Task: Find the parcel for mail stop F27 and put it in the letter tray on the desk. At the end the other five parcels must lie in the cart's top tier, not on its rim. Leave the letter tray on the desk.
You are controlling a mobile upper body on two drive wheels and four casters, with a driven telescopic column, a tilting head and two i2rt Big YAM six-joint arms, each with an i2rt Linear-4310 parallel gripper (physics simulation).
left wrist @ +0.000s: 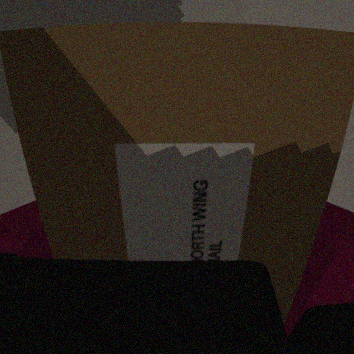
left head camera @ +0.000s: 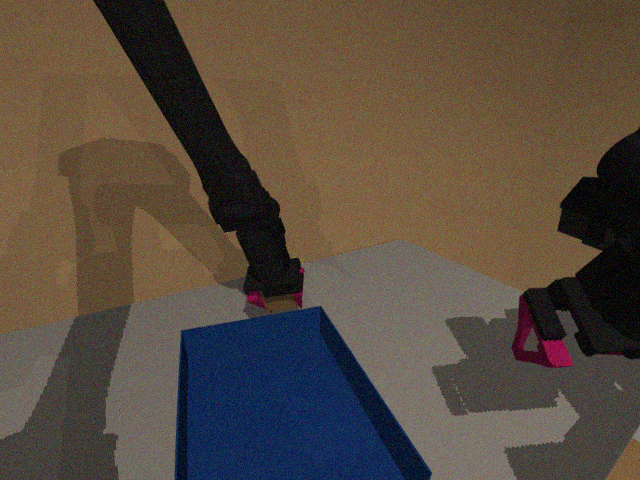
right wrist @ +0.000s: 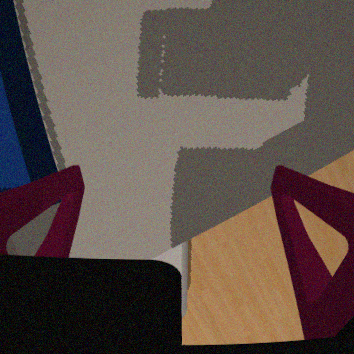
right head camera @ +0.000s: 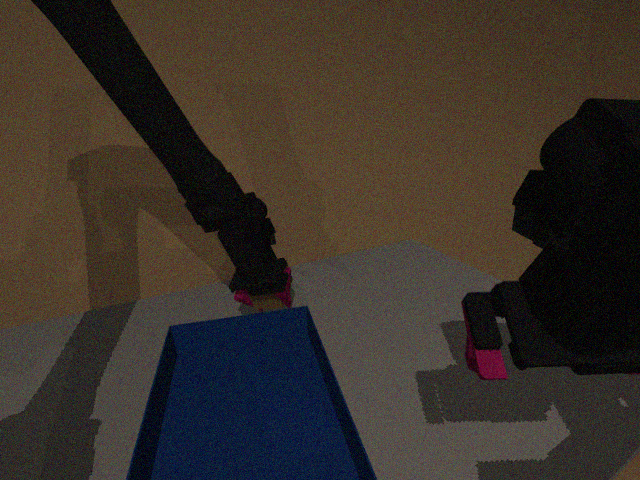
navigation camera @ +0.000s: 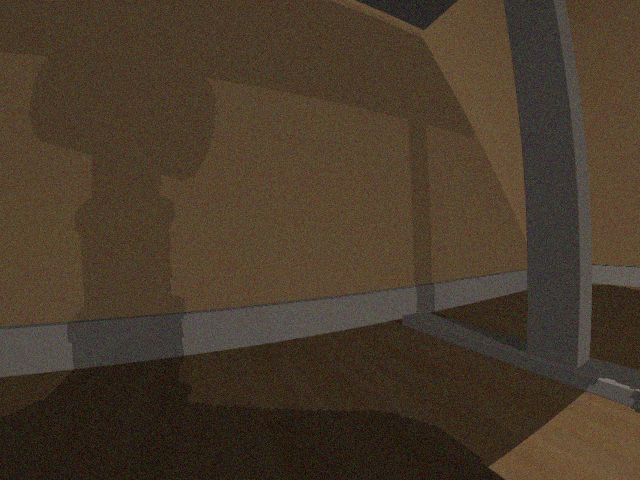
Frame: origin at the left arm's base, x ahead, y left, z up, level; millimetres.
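Seen in the pictures: left gripper, fingertip midpoint: (left head camera: pixel 286 308) (right head camera: pixel 276 307); right gripper, fingertip midpoint: (left head camera: pixel 555 350) (right wrist: pixel 177 175) (right head camera: pixel 516 360).
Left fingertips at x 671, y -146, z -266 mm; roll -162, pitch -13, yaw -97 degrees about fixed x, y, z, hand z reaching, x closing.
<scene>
Pixels of each thing's top centre, then the offset from my left fingertips to it. "spot": a spot on its surface instead. Level surfaces: height alone.
- brown parcel at its top centre: (left wrist: pixel 225 268) (left head camera: pixel 281 268) (right head camera: pixel 269 267) dz +84, dx +11, dy +9 mm
- blue letter tray at its top centre: (left head camera: pixel 275 386) (right head camera: pixel 243 383) dz +22, dx -230, dy +4 mm
- grey desk at its surface level: dz -43 mm
- grey desk leg at a spot on its surface: (navigation camera: pixel 550 206) spot: dz -717, dx +91, dy -425 mm
- wooden floor at its surface level: dz -993 mm
A brown parcel (left head camera: pixel 281 302) (right head camera: pixel 269 302) (left wrist: pixel 200 90) carries a white label with partly hidden text, "ORTH WING" and "AIL"; no mail stop number shows. My left gripper (left head camera: pixel 275 301) (right head camera: pixel 263 300) is shut on it, at the far end of the blue letter tray. The tray's far wall hides the parcel's lower part in both head views. The blue letter tray (left head camera: pixel 289 392) (right head camera: pixel 248 392) (right wrist: pixel 12 135) lies on the grey desk (left head camera: pixel 361 289) (right head camera: pixel 361 289) (right wrist: pixel 110 125), and its inside shows no parcel. My right gripper (right wrist: pixel 177 175) is open and empty, to the right of the tray.
A tan wall (left head camera: pixel 413 129) (right head camera: pixel 387 129) stands behind the desk. In the navigation camera view a grey desk leg (navigation camera: pixel 550 206) rises at the right from a floor bar (navigation camera: pixel 480 343). The wooden floor (right wrist: pixel 240 290) shows past the desk's edge. The cart does not show.
</scene>
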